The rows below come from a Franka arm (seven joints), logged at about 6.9 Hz.
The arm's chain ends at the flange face. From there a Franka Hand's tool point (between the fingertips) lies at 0.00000 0.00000 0.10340 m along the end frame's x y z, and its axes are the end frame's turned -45 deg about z.
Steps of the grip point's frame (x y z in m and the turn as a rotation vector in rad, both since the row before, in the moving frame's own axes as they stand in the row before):
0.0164 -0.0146 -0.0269 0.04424 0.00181 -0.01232
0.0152 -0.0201 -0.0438 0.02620 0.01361 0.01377
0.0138 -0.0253 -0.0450 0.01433 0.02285 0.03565
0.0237 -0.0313 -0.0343 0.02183 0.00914 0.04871
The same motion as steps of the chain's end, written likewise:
0.0044 -0.0186 -0.0268 0.03256 -0.03000 -0.01232
-0.0026 -0.0220 -0.0438 0.02815 -0.00890 0.01377
-0.0088 -0.0249 -0.0450 0.02629 0.00602 0.03565
-0.0045 -0.0366 -0.0343 0.02190 -0.00897 0.04871

